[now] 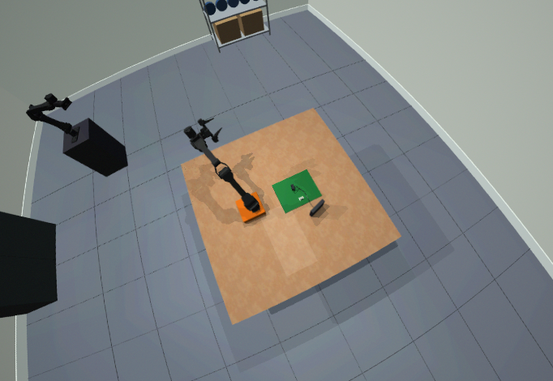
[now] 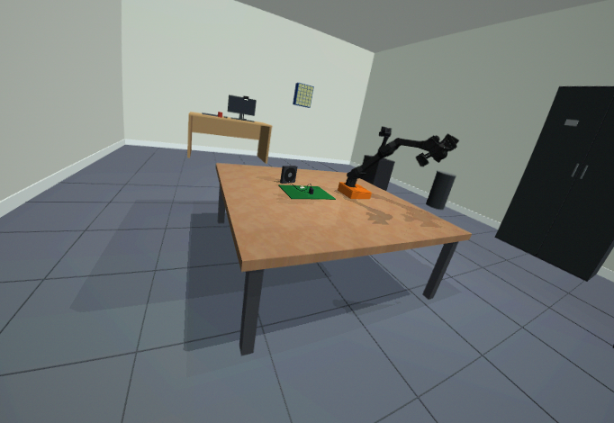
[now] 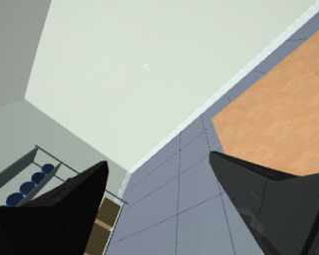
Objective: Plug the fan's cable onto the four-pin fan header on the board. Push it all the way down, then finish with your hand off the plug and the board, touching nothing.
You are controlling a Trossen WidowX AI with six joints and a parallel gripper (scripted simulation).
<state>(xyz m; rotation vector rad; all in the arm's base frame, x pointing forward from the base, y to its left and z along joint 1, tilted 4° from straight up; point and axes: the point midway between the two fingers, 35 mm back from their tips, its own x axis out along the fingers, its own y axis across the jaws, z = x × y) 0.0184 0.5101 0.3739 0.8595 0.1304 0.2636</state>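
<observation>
Right now my gripper tip is 290 mm short of the black plug, 520 mm to the left of it and 390 mm above it. From my gripper tip the other things lie so: black fan 350 mm ahead, 740 mm to the right, 350 mm below; green board 300 mm ahead, 550 mm to the right, 420 mm below; white four-pin header 300 mm ahead, 620 mm to the right, 410 mm below.
</observation>
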